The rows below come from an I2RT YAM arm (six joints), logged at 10 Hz.
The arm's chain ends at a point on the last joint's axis. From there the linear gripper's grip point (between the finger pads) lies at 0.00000 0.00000 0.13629 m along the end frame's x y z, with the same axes.
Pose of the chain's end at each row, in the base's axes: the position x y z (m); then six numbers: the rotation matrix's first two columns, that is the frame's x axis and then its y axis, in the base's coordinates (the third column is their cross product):
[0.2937 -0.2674 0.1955 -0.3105 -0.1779 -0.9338 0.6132 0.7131 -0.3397]
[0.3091 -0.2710 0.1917 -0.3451 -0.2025 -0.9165 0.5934 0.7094 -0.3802]
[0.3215 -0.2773 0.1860 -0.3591 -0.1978 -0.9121 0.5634 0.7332 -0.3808]
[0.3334 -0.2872 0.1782 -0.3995 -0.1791 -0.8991 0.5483 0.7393 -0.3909]
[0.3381 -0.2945 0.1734 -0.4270 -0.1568 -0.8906 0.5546 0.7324 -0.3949]
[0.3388 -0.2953 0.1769 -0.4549 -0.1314 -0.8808 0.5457 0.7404 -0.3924]
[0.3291 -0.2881 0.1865 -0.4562 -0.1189 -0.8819 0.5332 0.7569 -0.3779]
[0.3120 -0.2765 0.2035 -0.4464 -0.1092 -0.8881 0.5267 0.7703 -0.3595]
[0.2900 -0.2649 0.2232 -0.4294 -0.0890 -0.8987 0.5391 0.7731 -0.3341]
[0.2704 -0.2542 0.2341 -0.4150 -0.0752 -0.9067 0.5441 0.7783 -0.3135]
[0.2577 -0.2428 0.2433 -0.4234 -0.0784 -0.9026 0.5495 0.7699 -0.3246]
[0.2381 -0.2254 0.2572 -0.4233 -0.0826 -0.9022 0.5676 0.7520 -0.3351]
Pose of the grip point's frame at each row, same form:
[0.3927 -0.3598 0.1802 -0.3105 -0.1779 -0.9338 0.6132 0.7131 -0.3397]
[0.4082 -0.3630 0.1747 -0.3451 -0.2025 -0.9165 0.5934 0.7094 -0.3802]
[0.4229 -0.3660 0.1653 -0.3591 -0.1978 -0.9121 0.5634 0.7332 -0.3808]
[0.4335 -0.3757 0.1513 -0.3995 -0.1791 -0.8991 0.5483 0.7393 -0.3909]
[0.4354 -0.3848 0.1426 -0.4270 -0.1568 -0.8906 0.5546 0.7324 -0.3949]
[0.4347 -0.3851 0.1408 -0.4549 -0.1314 -0.8808 0.5457 0.7404 -0.3924]
[0.4262 -0.3757 0.1481 -0.4562 -0.1189 -0.8819 0.5332 0.7569 -0.3779]
[0.4106 -0.3621 0.1645 -0.4464 -0.1092 -0.8881 0.5267 0.7703 -0.3595]
[0.3887 -0.3505 0.1845 -0.4294 -0.0890 -0.8987 0.5391 0.7731 -0.3341]
[0.3698 -0.3392 0.1957 -0.4150 -0.0752 -0.9067 0.5441 0.7783 -0.3135]
[0.3559 -0.3291 0.2047 -0.4234 -0.0784 -0.9026 0.5495 0.7699 -0.3246]
[0.3343 -0.3145 0.2202 -0.4233 -0.0826 -0.9022 0.5676 0.7520 -0.3351]

